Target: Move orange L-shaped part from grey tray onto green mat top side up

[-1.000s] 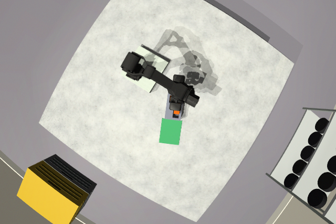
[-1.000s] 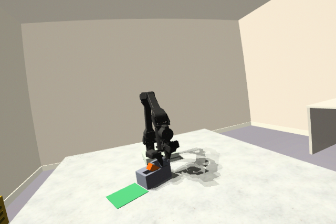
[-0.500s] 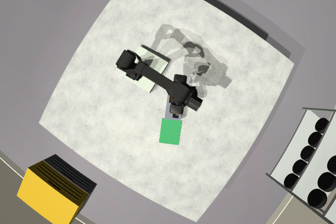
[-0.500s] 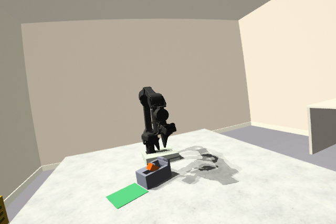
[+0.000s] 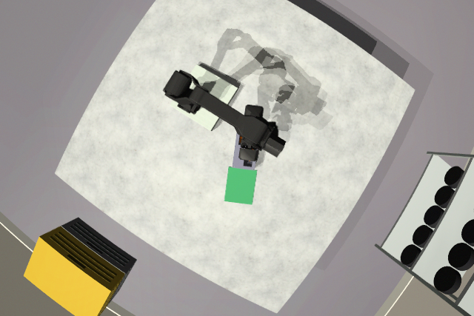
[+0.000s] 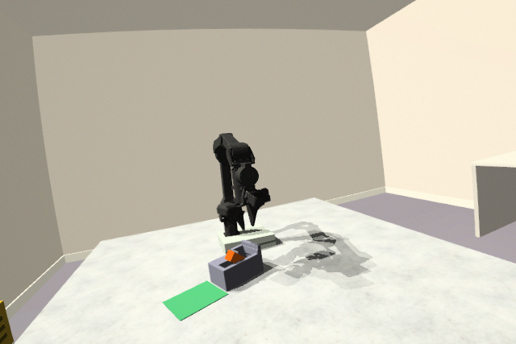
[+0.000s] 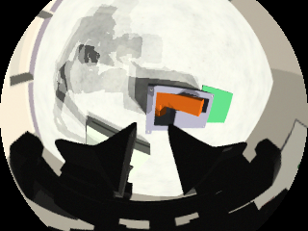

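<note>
My gripper tip is 100 mm above the orange L-shaped part, 40 mm to the left of it and 20 mm short of it. Round my gripper tip: green mat: 200 mm to the right, 160 mm below, 90 mm ahead.
</note>
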